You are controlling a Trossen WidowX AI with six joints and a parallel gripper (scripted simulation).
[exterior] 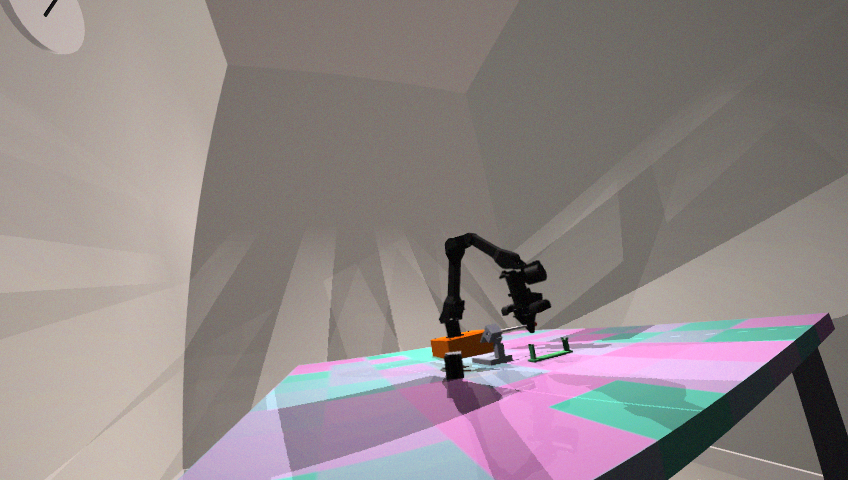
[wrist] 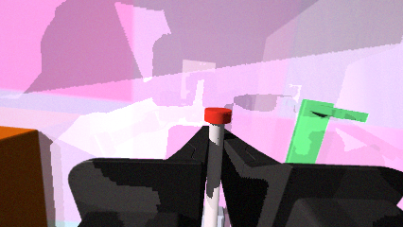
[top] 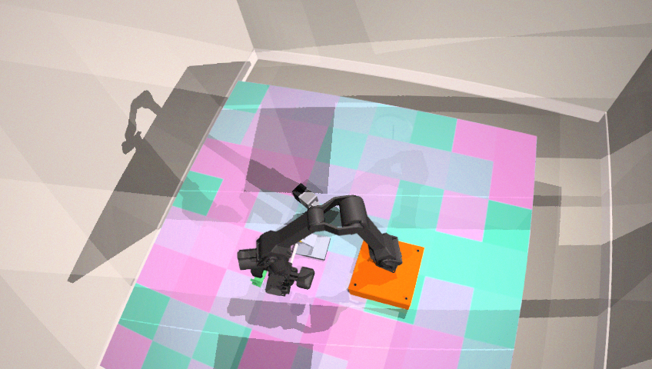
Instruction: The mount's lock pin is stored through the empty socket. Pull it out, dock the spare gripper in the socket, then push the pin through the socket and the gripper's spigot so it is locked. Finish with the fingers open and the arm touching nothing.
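Right now the green rack is 120 mm ahead of my gripper tip, 20 mm to the right of it and 40 mm below it. The rest, counted from my gripper tip: grey mount: 20 mm ahead, 150 mm to the right, 10 mm below; then spare gripper: 90 mm ahead, 300 mm to the right, 30 mm below.
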